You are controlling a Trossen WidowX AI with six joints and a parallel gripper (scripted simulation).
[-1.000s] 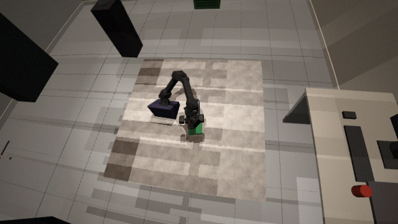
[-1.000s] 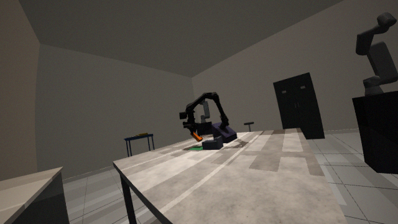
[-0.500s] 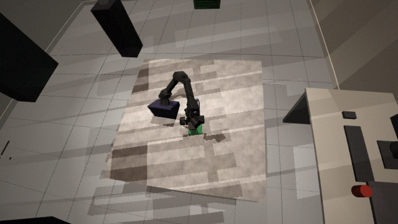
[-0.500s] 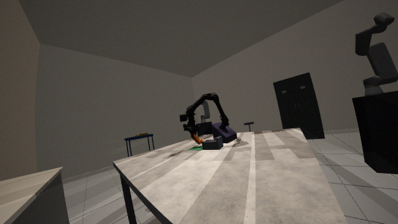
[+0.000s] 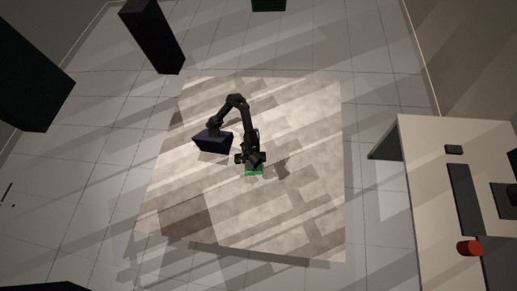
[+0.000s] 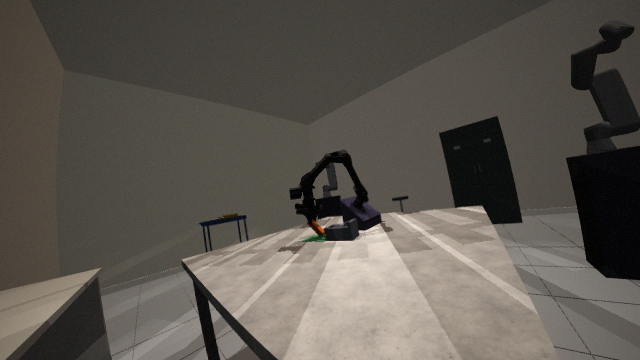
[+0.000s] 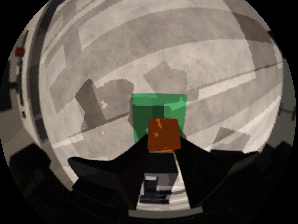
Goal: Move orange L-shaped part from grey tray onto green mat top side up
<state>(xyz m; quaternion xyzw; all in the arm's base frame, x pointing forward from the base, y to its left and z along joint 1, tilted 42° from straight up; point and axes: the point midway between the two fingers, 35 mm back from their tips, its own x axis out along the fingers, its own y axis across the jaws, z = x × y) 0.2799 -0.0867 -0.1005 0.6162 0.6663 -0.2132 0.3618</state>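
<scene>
My gripper tip is now 2 cm past the orange L-shaped part, 3 cm to the right of it and 3 cm above it. Also, from my gripper tip: green mat (1 cm behind, 2 cm to the left, 10 cm below).
</scene>
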